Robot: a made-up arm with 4 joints.
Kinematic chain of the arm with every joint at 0, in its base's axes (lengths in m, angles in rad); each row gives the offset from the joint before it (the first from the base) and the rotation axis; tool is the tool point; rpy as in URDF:
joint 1: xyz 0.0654 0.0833 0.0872 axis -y
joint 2: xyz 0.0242 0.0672 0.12 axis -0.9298 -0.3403 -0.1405
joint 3: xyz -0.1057 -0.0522 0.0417 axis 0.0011 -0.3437 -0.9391
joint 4: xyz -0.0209 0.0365 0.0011 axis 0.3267 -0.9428 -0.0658
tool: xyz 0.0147 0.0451 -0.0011 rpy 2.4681 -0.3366 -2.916
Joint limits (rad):
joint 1: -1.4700..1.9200
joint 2: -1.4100..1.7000
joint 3: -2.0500..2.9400
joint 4: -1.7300..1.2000
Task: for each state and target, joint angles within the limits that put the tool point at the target. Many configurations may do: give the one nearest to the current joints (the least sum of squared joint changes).
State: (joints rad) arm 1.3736 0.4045 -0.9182 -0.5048
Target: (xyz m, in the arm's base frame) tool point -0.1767 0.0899 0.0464
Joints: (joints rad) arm 1.0195 0.0798 -1.7231 -0.4353
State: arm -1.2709 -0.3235 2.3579 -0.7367
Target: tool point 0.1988 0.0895 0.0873
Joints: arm -1.4680 -0.6845 1.7420 -1.0887
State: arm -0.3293 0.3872 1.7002 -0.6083
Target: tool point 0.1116 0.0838 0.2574
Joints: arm -0.2644 -0.0462 1.9533 -0.6537
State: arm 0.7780 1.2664 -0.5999 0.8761
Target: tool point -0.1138 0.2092 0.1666
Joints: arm 0.1483 1.4053 -1.4917 1.2000
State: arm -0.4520 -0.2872 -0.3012 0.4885
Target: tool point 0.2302 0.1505 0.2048
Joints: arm -1.2925 -0.3994 0.1739 0.3665
